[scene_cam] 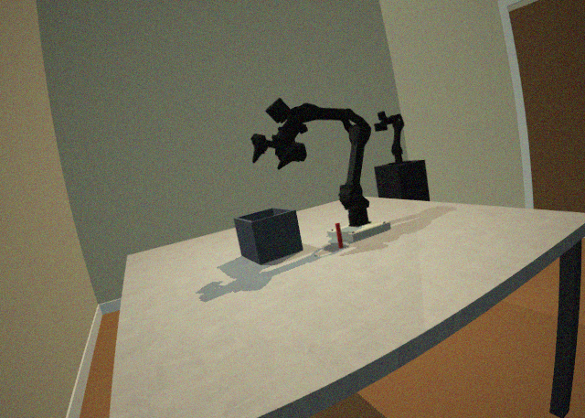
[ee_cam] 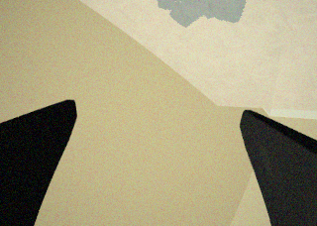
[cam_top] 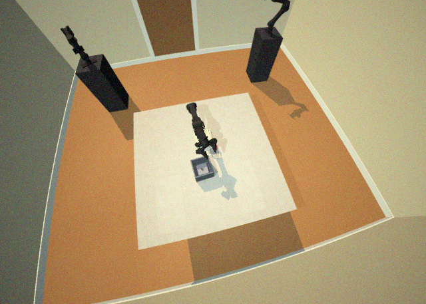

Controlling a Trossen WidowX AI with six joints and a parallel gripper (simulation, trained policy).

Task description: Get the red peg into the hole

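My gripper tip is now 170 mm past the red peg, 80 mm to the right of it and 260 mm above it. From my gripper tip the other things lie so: grey plate: 10 mm ahead, 80 mm to the right, 250 mm below.
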